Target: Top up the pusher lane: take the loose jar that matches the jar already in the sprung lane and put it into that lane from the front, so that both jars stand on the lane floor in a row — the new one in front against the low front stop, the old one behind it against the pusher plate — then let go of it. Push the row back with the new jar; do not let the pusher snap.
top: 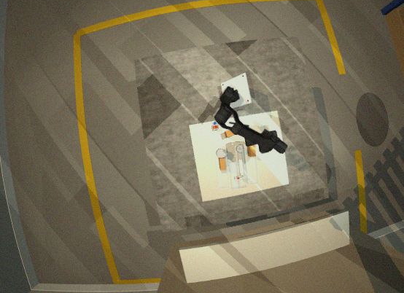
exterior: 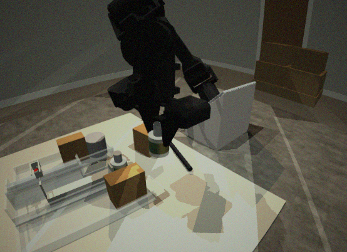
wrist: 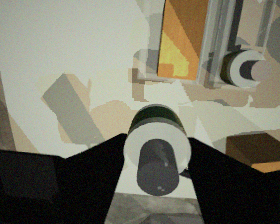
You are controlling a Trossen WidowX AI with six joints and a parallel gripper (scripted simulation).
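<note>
My gripper tip is now 23 cm to the left of the grey cylinder, 10 cm above it and 4 cm short of it. Also, from my gripper tip: clear pusher rack 19 cm ahead, 14 cm to the right, 11 cm below; then red mark 22 cm ahead, 16 cm to the right, 6 cm below; then black rod 12 cm below, 12 cm behind, 6 cm to the right.
</note>
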